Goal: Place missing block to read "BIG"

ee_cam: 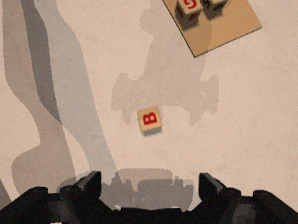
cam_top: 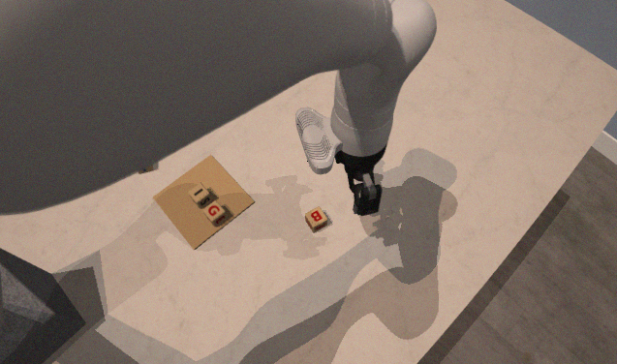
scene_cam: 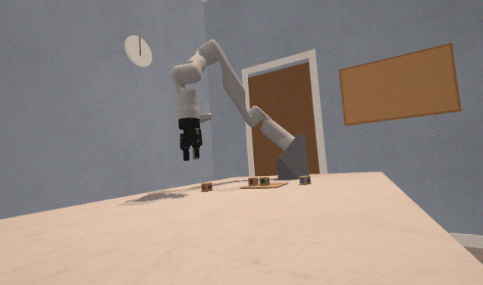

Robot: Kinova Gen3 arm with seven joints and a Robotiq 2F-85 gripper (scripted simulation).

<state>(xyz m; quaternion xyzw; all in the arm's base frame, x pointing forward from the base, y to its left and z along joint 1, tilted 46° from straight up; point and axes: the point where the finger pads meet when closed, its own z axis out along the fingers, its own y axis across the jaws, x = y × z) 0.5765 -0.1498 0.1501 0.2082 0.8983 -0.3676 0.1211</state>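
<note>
The B block lies 50 mm behind my hand, 30 mm to the left of it and 110 mm below it. The rest, counted from my hand: letter block 220 mm behind, 350 mm to the left, 110 mm below; mat 180 mm behind, 200 mm to the left, 120 mm below.
</note>
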